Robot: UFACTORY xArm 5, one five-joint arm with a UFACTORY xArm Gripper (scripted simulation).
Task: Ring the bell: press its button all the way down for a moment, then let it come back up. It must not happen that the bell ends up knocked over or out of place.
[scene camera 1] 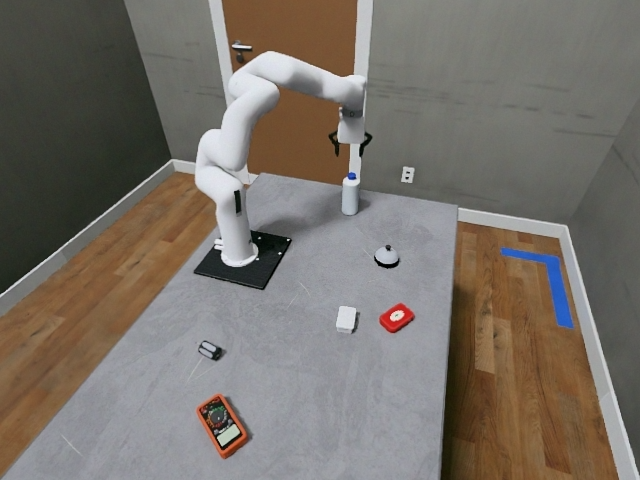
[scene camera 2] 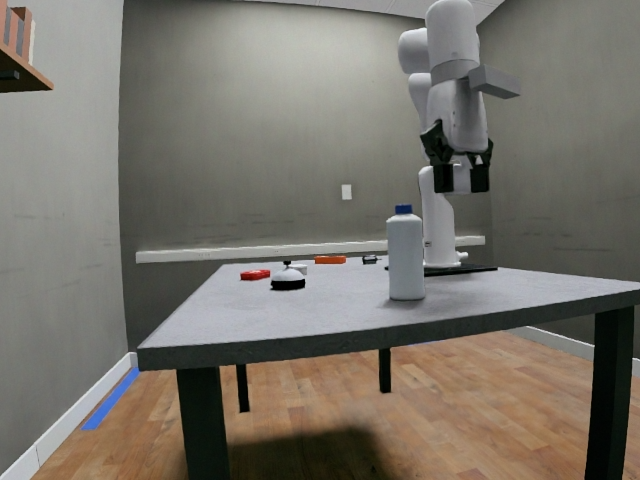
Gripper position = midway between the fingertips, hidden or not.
my gripper: scene camera 1 348, 155; scene camera 2 463, 192
